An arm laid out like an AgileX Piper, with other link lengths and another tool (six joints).
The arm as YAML. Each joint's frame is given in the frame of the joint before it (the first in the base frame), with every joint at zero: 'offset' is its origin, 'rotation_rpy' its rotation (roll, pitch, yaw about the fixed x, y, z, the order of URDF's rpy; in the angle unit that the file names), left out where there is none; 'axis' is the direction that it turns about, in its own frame. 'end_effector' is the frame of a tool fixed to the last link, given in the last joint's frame.
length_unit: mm
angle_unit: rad
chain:
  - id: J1
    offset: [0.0, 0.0, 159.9]
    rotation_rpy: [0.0, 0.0, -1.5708]
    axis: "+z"
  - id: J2
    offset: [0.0, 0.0, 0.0]
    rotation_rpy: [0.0, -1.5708, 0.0]
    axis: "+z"
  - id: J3
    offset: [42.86, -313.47, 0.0]
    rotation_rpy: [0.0, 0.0, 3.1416]
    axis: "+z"
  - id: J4
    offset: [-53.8, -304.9, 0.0]
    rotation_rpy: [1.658, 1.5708, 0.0]
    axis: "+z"
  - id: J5
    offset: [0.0, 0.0, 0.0]
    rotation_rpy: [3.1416, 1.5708, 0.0]
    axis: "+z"
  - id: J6
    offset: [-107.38, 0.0, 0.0]
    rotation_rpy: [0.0, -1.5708, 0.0]
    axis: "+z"
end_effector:
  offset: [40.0, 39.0, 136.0]
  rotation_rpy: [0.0, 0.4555, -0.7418]
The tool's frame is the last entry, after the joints.
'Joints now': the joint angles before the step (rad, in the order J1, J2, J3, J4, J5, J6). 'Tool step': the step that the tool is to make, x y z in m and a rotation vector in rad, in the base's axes. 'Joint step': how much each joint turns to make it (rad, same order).
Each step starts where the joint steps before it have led.
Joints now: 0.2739, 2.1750, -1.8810, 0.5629, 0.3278, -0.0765
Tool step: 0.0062, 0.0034, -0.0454, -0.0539, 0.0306, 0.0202
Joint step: 0.0000, 0.0621, -0.0004, 0.0047, -0.0098, -0.0546
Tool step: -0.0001, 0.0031, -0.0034, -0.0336, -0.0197, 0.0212
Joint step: 0.0020, 0.0074, -0.0020, 0.0057, -0.0082, -0.0495
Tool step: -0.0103, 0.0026, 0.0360, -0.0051, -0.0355, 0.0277
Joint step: 0.0001, -0.0558, 0.0001, 0.0002, 0.0318, -0.0223
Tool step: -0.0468, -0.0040, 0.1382, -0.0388, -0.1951, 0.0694
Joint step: -0.0051, -0.2075, 0.0001, -0.0019, 0.0595, -0.1029
